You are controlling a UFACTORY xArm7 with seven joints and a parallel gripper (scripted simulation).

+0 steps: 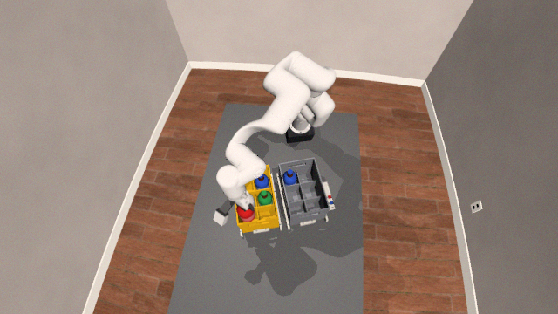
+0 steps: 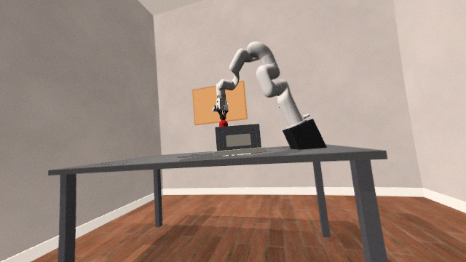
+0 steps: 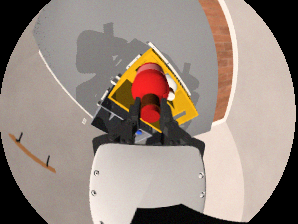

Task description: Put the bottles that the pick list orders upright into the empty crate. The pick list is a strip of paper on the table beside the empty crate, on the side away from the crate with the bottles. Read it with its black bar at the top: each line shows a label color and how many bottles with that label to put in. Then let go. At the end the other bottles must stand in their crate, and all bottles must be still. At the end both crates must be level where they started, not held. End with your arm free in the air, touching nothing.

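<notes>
Now: hand 7 cm above the red-label bottle. Round my hand: yellow crate (9 cm behind, 3 cm to the left, 21 cm below); then white bottle (9 cm behind, 1 cm to the right, 21 cm below); then green bottle (10 cm behind, 8 cm to the left, 21 cm below).
</notes>
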